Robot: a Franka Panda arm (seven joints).
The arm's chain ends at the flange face. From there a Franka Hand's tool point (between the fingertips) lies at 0.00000 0.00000 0.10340 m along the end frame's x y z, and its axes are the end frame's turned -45 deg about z.
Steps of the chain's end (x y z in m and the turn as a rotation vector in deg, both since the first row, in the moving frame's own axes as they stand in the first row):
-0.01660, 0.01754, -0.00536, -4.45, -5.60, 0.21
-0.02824, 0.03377, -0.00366, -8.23, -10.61, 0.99
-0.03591, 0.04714, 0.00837, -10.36, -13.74, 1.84
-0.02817, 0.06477, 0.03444, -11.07, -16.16, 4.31
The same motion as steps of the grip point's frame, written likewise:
-0.03693, -0.00082, -0.00616, 0.81, -7.11, 0.21
-0.06764, 0.00069, -0.00649, 1.68, -13.32, 0.99
-0.08894, 0.00320, 0.00374, 2.39, -17.04, 1.84
-0.09952, 0.01822, 0.02846, 3.60, -19.25, 4.31

